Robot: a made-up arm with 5 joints. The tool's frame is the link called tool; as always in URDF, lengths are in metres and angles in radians.
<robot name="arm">
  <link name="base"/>
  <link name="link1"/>
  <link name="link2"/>
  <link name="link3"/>
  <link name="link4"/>
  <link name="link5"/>
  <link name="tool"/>
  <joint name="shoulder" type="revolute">
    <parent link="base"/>
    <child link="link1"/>
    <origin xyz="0 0 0.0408"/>
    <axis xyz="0 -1 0"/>
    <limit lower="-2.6" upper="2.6"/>
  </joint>
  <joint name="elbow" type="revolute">
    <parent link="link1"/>
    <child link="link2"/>
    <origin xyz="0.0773 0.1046 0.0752"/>
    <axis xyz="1 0 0"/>
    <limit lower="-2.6" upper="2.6"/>
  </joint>
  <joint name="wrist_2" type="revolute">
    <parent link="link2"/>
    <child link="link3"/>
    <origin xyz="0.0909 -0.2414 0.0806"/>
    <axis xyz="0 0 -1"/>
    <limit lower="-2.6" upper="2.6"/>
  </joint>
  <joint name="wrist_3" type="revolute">
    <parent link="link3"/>
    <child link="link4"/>
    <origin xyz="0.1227 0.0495 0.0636"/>
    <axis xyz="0 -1 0"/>
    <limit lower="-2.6" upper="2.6"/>
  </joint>
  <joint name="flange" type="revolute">
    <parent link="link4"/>
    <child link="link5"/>
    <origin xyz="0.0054 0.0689 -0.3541"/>
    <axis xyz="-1 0 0"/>
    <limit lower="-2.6" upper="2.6"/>
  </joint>
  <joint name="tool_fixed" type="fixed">
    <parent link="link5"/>
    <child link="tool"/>
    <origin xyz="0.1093 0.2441 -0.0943"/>
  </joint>
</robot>
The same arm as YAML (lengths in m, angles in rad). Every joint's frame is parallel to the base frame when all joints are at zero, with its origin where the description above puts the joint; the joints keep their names.
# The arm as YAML. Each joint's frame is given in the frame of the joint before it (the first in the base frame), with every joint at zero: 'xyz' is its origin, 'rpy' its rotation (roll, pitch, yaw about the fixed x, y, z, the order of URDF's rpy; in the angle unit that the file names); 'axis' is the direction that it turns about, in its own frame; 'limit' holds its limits. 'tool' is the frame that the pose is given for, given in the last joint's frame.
units:
  length: m
  angle: rad
joints:
  - name: shoulder
    type: revolute
    origin:
      xyz: [0.0, 0.0, 0.0408]
      rpy: [0.0, 0.0, 0.0]
    axis: "-y"
    limit:
      lower: -2.6
      upper: 2.6
  - name: elbow
    type: revolute
    origin:
      xyz: [0.0773, 0.1046, 0.0752]
      rpy: [0.0, 0.0, 0.0]
    axis: "+x"
    limit:
      lower: -2.6
      upper: 2.6
  - name: wrist_2
    type: revolute
    origin:
      xyz: [0.0909, -0.2414, 0.0806]
      rpy: [0.0, 0.0, 0.0]
    axis: "-z"
    limit:
      lower: -2.6
      upper: 2.6
  - name: wrist_3
    type: revolute
    origin:
      xyz: [0.1227, 0.0495, 0.0636]
      rpy: [0.0, 0.0, 0.0]
    axis: "-y"
    limit:
      lower: -2.6
      upper: 2.6
  - name: flange
    type: revolute
    origin:
      xyz: [0.0054, 0.0689, -0.3541]
      rpy: [0.0, 0.0, 0.0]
    axis: "-x"
    limit:
      lower: -2.6
      upper: 2.6
tool:
  origin:
    xyz: [0.1093, 0.2441, -0.0943]
    rpy: [0.0, 0.0, 0.0]

